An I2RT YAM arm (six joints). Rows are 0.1 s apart.
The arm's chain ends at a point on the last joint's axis. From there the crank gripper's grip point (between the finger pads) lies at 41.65 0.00 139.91 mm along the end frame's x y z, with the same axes.
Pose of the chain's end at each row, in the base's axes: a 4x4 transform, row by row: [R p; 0 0 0 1], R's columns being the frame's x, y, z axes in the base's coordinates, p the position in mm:
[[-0.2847 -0.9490 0.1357 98.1], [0.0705 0.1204 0.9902 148.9], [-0.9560 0.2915 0.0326 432.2], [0 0 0 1]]
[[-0.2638 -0.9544 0.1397 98.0], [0.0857 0.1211 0.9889 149.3], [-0.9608 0.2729 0.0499 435.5], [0 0 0 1]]
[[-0.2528 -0.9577 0.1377 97.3], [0.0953 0.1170 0.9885 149.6], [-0.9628 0.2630 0.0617 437.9], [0 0 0 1]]
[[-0.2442 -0.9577 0.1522 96.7], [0.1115 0.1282 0.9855 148.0], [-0.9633 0.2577 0.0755 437.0], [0 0 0 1]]
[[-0.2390 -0.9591 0.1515 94.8], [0.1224 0.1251 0.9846 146.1], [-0.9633 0.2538 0.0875 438.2], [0 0 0 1]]
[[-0.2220 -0.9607 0.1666 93.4], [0.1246 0.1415 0.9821 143.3], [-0.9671 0.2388 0.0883 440.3], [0 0 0 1]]
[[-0.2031 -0.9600 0.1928 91.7], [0.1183 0.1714 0.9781 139.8], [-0.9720 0.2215 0.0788 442.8], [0 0 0 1]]
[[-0.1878 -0.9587 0.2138 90.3], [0.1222 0.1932 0.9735 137.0], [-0.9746 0.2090 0.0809 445.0], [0 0 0 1]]
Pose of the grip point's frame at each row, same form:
[[-0.2847 -0.9490 0.1357 105.2], [0.0705 0.1204 0.9902 290.4], [-0.9560 0.2915 0.0326 396.9], [0 0 0 1]]
[[-0.2638 -0.9544 0.1397 106.6], [0.0857 0.1211 0.9889 291.2], [-0.9608 0.2729 0.0499 402.5], [0 0 0 1]]
[[-0.2528 -0.9577 0.1377 106.0], [0.0953 0.1170 0.9885 291.9], [-0.9628 0.2630 0.0617 406.4], [0 0 0 1]]
[[-0.2442 -0.9577 0.1522 107.8], [0.1115 0.1282 0.9855 290.5], [-0.9633 0.2577 0.0755 407.4], [0 0 0 1]]
[[-0.2390 -0.9591 0.1515 106.0], [0.1224 0.1251 0.9846 289.0], [-0.9633 0.2538 0.0875 410.3], [0 0 0 1]]
[[-0.2220 -0.9607 0.1666 107.5], [0.1246 0.1415 0.9821 285.9], [-0.9671 0.2388 0.0883 412.4], [0 0 0 1]]
[[-0.2031 -0.9600 0.1928 110.2], [0.1183 0.1714 0.9781 281.6], [-0.9720 0.2215 0.0788 413.3], [0 0 0 1]]
[[-0.1878 -0.9587 0.2138 112.4], [0.1222 0.1932 0.9735 278.3], [-0.9746 0.2090 0.0809 415.7], [0 0 0 1]]

